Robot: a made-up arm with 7 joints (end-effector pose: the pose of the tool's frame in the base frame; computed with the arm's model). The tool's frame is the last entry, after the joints. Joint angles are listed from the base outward.
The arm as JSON. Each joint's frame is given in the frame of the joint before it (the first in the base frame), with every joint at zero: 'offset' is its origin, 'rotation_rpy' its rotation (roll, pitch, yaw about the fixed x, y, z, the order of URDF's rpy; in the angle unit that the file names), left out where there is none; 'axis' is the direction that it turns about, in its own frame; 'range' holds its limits. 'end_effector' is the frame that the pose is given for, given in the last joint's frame.
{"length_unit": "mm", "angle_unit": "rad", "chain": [
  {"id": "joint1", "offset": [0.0, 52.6, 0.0], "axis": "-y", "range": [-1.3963, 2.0]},
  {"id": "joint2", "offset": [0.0, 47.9, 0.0], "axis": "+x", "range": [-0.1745, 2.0]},
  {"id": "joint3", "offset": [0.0, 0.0, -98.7], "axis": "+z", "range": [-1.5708, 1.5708]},
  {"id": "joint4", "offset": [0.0, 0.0, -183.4], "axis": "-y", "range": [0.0, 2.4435]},
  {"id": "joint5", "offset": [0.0, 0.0, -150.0], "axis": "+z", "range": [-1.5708, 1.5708]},
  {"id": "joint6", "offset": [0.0, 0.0, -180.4], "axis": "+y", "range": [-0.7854, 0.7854]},
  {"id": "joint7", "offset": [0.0, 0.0, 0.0], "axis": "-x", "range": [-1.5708, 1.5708]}
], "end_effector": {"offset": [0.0, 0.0, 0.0]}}
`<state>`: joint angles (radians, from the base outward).
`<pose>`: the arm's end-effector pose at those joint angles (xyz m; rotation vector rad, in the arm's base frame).
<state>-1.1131 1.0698 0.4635 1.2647 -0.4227 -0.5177 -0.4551</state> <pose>0.0709 0.5029 -0.2792 0.9022 -0.9661 -1.2842</pose>
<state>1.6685 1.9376 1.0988 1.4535 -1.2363 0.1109 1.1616</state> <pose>-0.4006 0.2951 0.1106 1.9307 -0.8912 1.2733</pose>
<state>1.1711 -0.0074 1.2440 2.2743 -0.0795 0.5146 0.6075</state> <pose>0.0961 0.3386 0.0472 0.4455 -2.6471 0.8818</pose>
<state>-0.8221 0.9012 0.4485 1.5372 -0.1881 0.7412 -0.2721</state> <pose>0.1515 0.4193 -0.2654 1.3199 -0.2071 -0.4634</pose>
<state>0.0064 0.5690 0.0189 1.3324 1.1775 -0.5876 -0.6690</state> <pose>0.3229 0.2996 -0.2981 0.2733 -1.5937 1.3461</pose>
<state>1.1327 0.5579 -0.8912 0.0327 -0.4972 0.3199 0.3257</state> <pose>0.4773 0.4175 -0.2161 0.9336 -0.1917 -0.7306</pose>
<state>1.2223 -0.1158 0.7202 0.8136 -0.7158 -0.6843 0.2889</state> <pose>0.5541 0.1990 -0.0093 0.3922 -2.4495 -0.1613</pose>
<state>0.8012 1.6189 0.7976 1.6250 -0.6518 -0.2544 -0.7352</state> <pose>-0.0182 0.3530 0.3384 -2.0085 1.0907 -0.0918</pose>
